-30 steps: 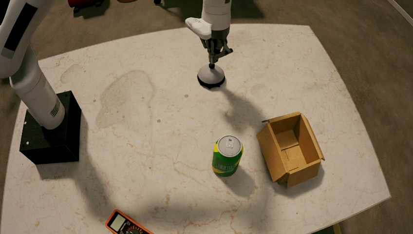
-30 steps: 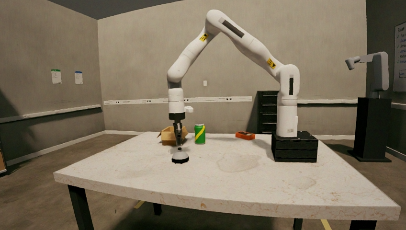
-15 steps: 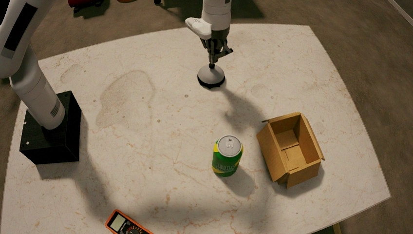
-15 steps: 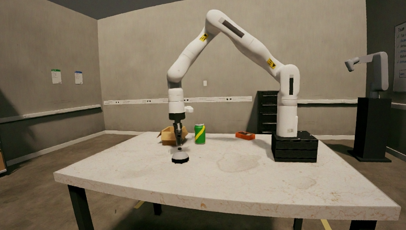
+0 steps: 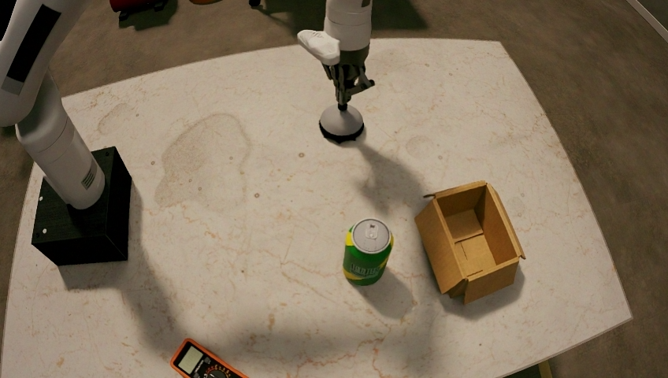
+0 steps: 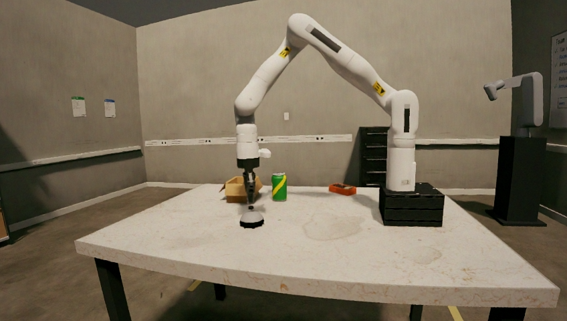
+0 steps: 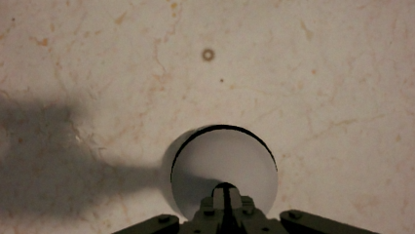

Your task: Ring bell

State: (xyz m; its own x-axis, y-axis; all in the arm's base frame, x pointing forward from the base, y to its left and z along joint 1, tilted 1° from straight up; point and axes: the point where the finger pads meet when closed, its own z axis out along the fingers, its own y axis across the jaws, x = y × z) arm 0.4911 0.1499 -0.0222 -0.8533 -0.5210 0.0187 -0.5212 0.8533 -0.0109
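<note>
The black button lies 40 mm below my hand. From my hand the other things lie so: bell: 50 mm below; then cardboard box: 290 mm to the right, 170 mm ahead, 50 mm below.
</note>
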